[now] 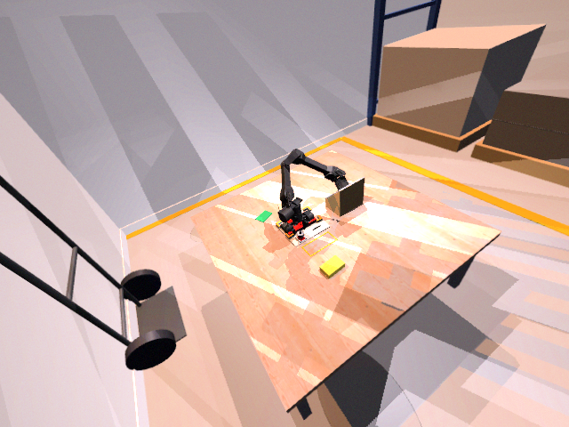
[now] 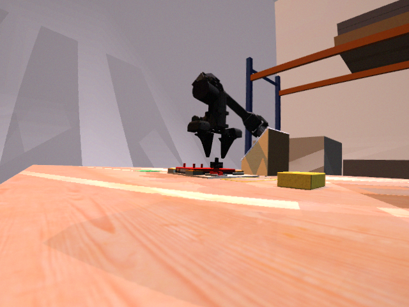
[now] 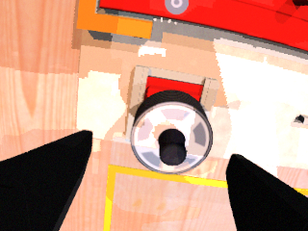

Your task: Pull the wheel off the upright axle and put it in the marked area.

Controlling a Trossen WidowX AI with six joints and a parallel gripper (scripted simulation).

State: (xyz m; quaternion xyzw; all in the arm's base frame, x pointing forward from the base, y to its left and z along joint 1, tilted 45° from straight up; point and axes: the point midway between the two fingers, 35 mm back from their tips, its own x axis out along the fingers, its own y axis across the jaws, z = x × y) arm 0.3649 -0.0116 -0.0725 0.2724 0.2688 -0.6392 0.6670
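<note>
Right now my gripper tip is 2 cm above the wheel. Round my gripper tip: green card 33 cm to the right, 8 cm ahead, 6 cm below; upright axle 3 cm below; yellow block 27 cm to the left, 5 cm below, 2 cm behind.
</note>
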